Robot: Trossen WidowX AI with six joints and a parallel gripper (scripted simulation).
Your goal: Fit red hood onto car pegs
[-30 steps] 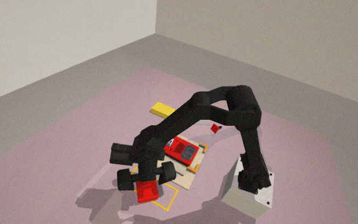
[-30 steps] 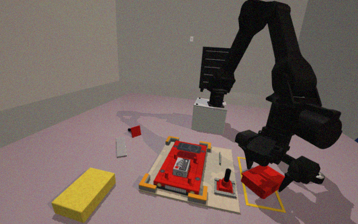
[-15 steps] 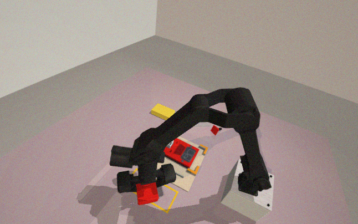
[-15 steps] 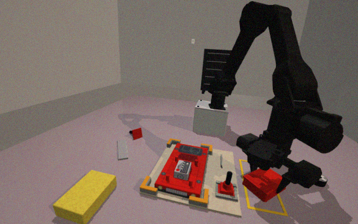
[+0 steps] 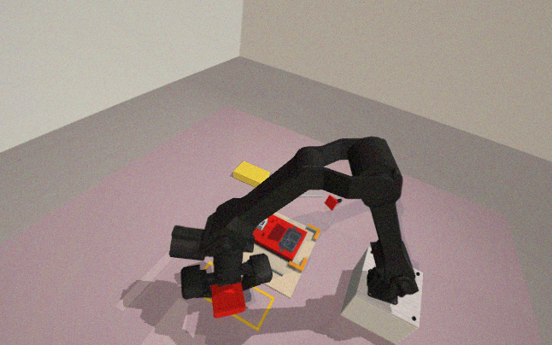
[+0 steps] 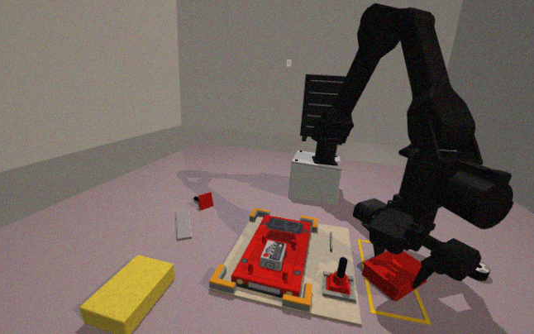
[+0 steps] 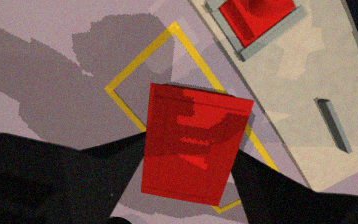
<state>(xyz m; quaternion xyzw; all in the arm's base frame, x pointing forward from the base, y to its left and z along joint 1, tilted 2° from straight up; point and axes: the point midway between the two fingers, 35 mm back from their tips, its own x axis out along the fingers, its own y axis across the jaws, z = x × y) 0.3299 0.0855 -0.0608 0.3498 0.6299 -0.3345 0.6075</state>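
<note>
My gripper tip is 210 mm to the left of the grey engine block and 10 mm below it. From my gripper tip the other things lie so: black-knobbed stand: 110 mm to the right, 40 mm ahead, 20 mm above; red hood: 10 mm above; black wheel: 170 mm to the left, 20 mm behind.
</note>
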